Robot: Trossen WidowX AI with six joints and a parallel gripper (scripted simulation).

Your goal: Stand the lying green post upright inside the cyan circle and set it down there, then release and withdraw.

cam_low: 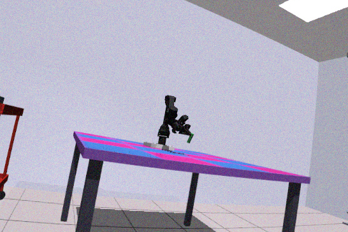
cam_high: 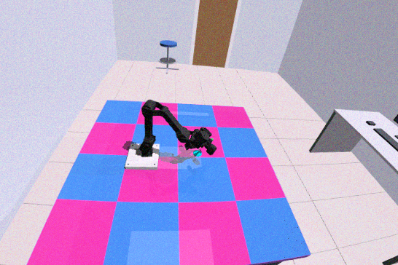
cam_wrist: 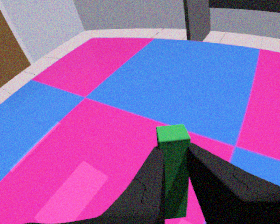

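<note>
The cyan circle is 140 mm below my gripper tip, 70 mm behind it and 20 mm to the left of it. Round my gripper tip: green post 20 mm below, 10 mm behind.
</note>
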